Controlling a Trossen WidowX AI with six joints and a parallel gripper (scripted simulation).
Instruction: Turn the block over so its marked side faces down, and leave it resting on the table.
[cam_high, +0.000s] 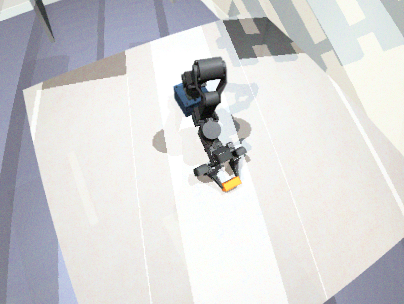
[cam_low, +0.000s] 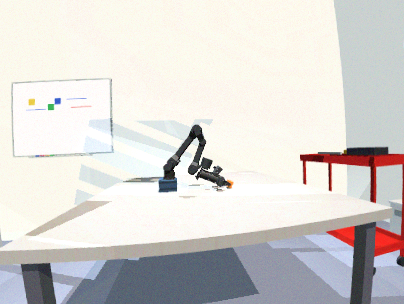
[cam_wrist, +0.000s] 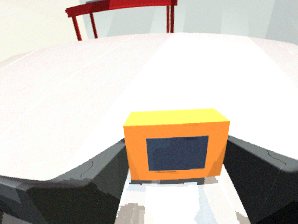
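Now: gripper tip 10 mm past the orange block.
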